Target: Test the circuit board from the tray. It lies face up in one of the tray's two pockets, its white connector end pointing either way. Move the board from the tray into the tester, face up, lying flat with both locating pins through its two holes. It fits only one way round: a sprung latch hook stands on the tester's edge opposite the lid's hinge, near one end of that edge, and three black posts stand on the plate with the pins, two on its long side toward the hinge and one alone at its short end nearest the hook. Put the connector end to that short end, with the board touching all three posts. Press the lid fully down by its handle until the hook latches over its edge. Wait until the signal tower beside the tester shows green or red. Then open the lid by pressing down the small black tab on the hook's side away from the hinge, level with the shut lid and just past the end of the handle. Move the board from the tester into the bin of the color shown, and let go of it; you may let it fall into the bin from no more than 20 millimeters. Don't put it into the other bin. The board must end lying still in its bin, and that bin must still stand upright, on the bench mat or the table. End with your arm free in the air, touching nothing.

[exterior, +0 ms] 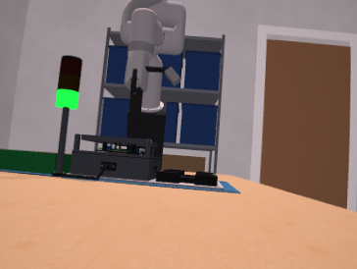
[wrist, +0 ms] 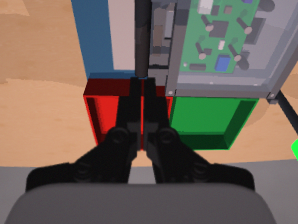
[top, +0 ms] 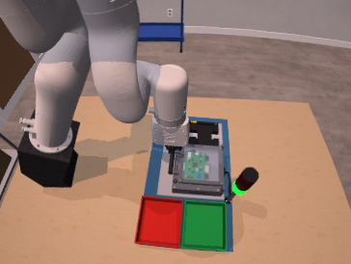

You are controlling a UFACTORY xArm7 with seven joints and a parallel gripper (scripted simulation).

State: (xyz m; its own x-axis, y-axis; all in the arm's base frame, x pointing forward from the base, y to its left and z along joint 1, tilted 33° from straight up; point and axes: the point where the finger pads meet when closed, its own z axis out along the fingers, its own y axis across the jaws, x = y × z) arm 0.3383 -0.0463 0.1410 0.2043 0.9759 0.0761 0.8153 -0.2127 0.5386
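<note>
Now: hand 40 mm short of the latch hook, 50 mm to the right of it and 110 mm above it. From my hand the other things lie so: tester's clear lid 80 mm ahead, 20 mm to the right, 110 mm below; then tester's plate 90 mm ahead, 20 mm to the right, 130 mm below; then green circuit board 80 mm ahead, 20 mm to the right, 130 mm below.
</note>
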